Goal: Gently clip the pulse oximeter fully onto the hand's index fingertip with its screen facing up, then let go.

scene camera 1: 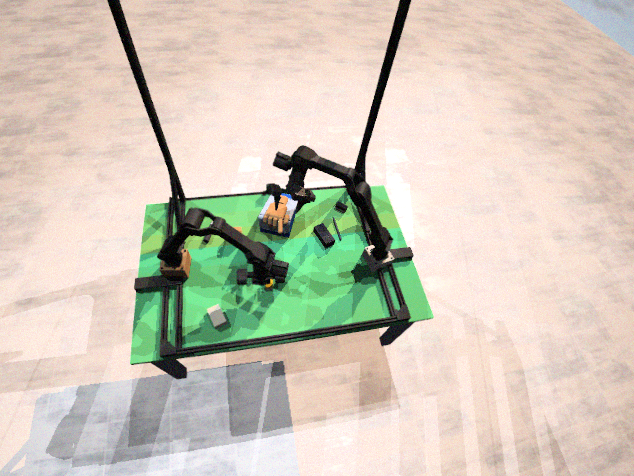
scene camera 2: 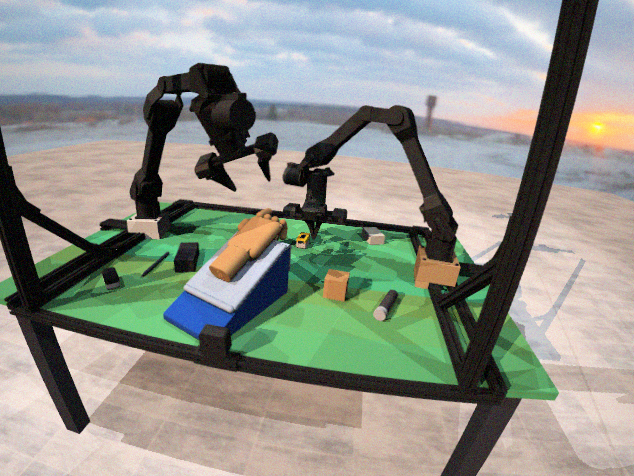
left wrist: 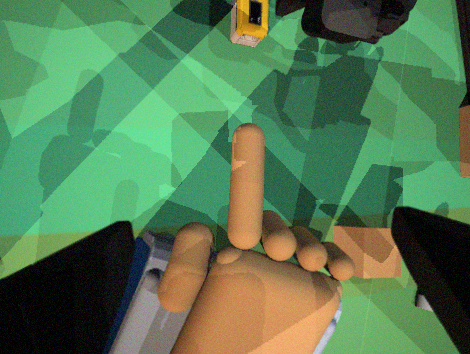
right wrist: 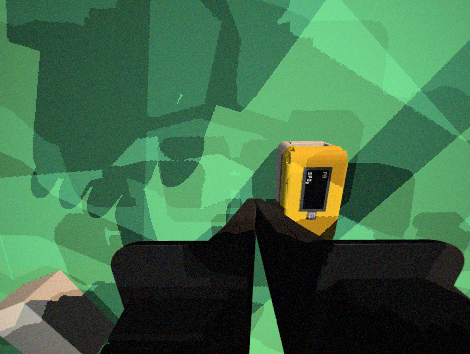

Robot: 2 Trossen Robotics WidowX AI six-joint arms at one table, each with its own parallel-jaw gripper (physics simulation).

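Frame: origin at the left arm's base, x ahead, y left, z up, level; centimetres.
Seen in the pictures: left gripper, between the fingertips: [scene camera 1: 286,211] [scene camera 2: 252,185] [left wrist: 263,227]; right gripper, between the fingertips: [scene camera 1: 261,284] [scene camera 2: 313,239] [left wrist: 278,11] [right wrist: 253,205]; left arm's base, origin of its link: [scene camera 1: 379,253] [scene camera 2: 148,215]; right arm's base, origin of its link: [scene camera 1: 173,259] [scene camera 2: 438,255].
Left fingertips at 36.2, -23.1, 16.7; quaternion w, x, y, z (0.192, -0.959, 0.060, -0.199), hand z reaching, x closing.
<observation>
Offsets run from my left fingertips to a thing's top centre, as dx, dy, dz. "pt": to the spot under its first point.
The yellow pulse oximeter {+13.7, +18.1, -19.2} [scene camera 1: 269,283] [scene camera 2: 302,239] [left wrist: 253,20] [right wrist: 316,190] appears to rest on the green table, its dark screen facing up. It is off the hand and slightly turned in the right wrist view. My right gripper [scene camera 2: 313,233] [right wrist: 253,205] is shut and empty, its fingertips together beside the oximeter and partly covering its lower side in the right wrist view. The tan hand [scene camera 1: 277,215] [scene camera 2: 245,243] [left wrist: 260,300] lies on a sloped support, its index finger [left wrist: 247,185] extended and bare. My left gripper [scene camera 2: 251,184] [left wrist: 263,227] is open and empty above the hand.
The blue wedge support {pt -12.1, -21.7, -20.1} [scene camera 2: 179,312] stands near the black frame. An orange block {+20.3, -9.3, -17.6} [scene camera 2: 335,284] [left wrist: 367,251] and a dark cylinder {+30.9, -15.3, -19.9} [scene camera 2: 385,305] lie right of it in scene camera 2; a black box {-17.9, +3.9, -19.1} [scene camera 1: 324,235] [scene camera 2: 186,256] and pen {-25.9, +1.2, -21.7} [scene camera 2: 155,263] lie left. A pale block {+37.5, +24.8, -19.6} [scene camera 1: 217,317] [scene camera 2: 375,236] lies apart.
</observation>
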